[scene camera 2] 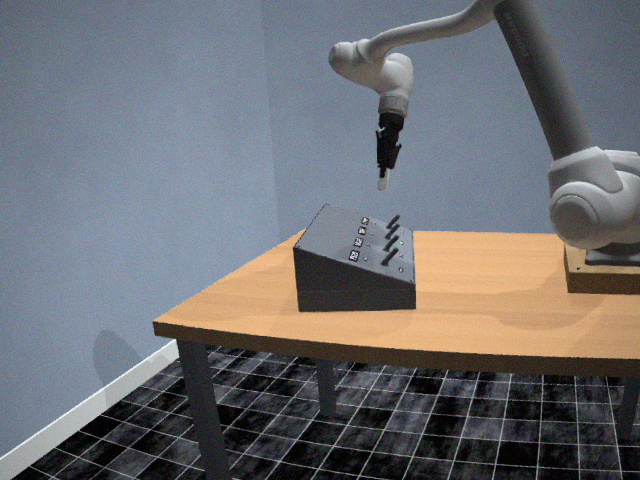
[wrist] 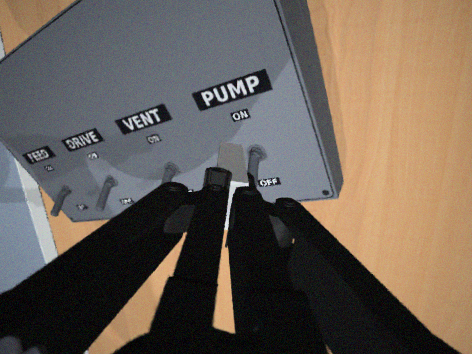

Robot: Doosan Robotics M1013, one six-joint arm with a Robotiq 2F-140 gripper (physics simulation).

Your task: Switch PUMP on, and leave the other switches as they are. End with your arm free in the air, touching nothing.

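Places are measured from the arm's base along level axes (x ahead, y right, z down), in millimetres.
Where they show: gripper, fingertip midpoint: (scene camera 2: 382,189) (wrist: 228,161); arm's base, link origin: (scene camera 2: 616,256).
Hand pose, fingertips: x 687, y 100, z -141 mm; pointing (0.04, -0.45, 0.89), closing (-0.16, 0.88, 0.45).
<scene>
Things, the pixels of their top centre, and the offset from my fingertips. Level surfaces: height alone.
- PUMP lever, top centre: (wrist: 244,178) (scene camera 2: 393,214) dx -37, dy -17, dz +69 mm
- VENT lever, top centre: (wrist: 154,191) dx -72, dy -132, dz +69 mm
- DRIVE lever, top centre: (wrist: 92,200) (scene camera 2: 391,234) dx -108, dy -246, dz +69 mm
- FEED lever, top centre: (wrist: 48,207) (scene camera 2: 390,247) dx -143, dy -361, dz +69 mm
- wooden table, surface height: dz +195 mm
A grey sloped switch box (scene camera 2: 351,279) (wrist: 165,65) stands on the table. The PUMP lever (scene camera 2: 394,221) (wrist: 255,164) is at the box's far end in the scene view and tilts toward OFF; its lower part is hidden behind a finger in the wrist view. The VENT lever (wrist: 170,172), DRIVE lever (wrist: 106,194) and FEED lever (wrist: 61,201) tilt the same way. My gripper (scene camera 2: 383,183) (wrist: 228,161) is shut and empty. It hangs above the box, apart from it. In the wrist view its tips appear just left of the PUMP lever.
The wooden table (scene camera 2: 491,320) (wrist: 400,125) carries the box and the arm's base block (scene camera 2: 599,281). A blue wall (scene camera 2: 155,129) rises behind the table and on the left in the scene view.
</scene>
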